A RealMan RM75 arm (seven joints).
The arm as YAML. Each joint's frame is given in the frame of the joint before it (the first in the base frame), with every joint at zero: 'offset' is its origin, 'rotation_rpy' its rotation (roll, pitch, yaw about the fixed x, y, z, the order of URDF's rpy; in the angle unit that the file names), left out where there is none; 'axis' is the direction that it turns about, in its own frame. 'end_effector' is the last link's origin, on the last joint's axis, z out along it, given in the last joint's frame.
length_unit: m
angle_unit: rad
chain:
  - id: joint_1
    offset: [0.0, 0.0, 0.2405]
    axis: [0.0, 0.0, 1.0]
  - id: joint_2
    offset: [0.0, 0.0, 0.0]
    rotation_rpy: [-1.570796, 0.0, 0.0]
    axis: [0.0, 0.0, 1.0]
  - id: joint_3
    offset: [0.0, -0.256, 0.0]
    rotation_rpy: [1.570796, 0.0, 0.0]
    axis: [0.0, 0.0, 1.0]
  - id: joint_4
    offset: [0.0, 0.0, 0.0]
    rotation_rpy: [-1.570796, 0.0, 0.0]
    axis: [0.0, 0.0, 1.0]
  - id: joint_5
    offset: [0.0, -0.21, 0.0]
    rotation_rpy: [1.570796, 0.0, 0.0]
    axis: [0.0, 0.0, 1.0]
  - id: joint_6
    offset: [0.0, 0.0, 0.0]
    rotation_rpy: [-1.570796, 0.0, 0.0]
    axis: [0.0, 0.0, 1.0]
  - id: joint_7
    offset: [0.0, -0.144, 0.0]
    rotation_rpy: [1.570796, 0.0, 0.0]
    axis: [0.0, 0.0, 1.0]
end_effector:
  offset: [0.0, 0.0, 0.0]
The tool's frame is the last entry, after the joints.
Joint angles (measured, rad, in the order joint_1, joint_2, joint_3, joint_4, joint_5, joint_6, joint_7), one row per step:
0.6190 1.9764 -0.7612 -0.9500 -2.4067 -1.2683 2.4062
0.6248 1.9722 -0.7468 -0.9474 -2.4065 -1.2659 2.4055
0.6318 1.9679 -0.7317 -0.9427 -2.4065 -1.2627 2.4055
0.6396 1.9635 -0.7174 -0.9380 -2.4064 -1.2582 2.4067
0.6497 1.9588 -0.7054 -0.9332 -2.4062 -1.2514 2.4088
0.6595 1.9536 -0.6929 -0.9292 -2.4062 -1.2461 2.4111
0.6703 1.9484 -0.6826 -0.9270 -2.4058 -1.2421 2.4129
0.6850 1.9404 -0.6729 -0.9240 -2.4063 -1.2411 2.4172
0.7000 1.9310 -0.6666 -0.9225 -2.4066 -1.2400 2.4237
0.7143 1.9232 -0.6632 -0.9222 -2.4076 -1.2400 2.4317
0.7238 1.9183 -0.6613 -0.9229 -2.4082 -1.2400 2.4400
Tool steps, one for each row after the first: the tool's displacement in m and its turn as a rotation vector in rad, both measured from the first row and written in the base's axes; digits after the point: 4 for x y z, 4 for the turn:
-0.0003 0.0021 0.0038 0.0138 0.0045 -0.0009
-0.0006 0.0044 0.0074 0.0275 0.0102 -0.0027
-0.0013 0.0070 0.0110 0.0422 0.0160 -0.0044
-0.0031 0.0105 0.0146 0.0576 0.0204 -0.0035
-0.0048 0.0139 0.0186 0.0727 0.0250 -0.0028
-0.0076 0.0175 0.0225 0.0862 0.0282 0.0015
-0.0117 0.0219 0.0272 0.0976 0.0312 0.0074
-0.0165 0.0266 0.0324 0.1089 0.0323 0.0143
-0.0215 0.0308 0.0366 0.1170 0.0331 0.0209
-0.0251 0.0336 0.0394 0.1230 0.0353 0.0237

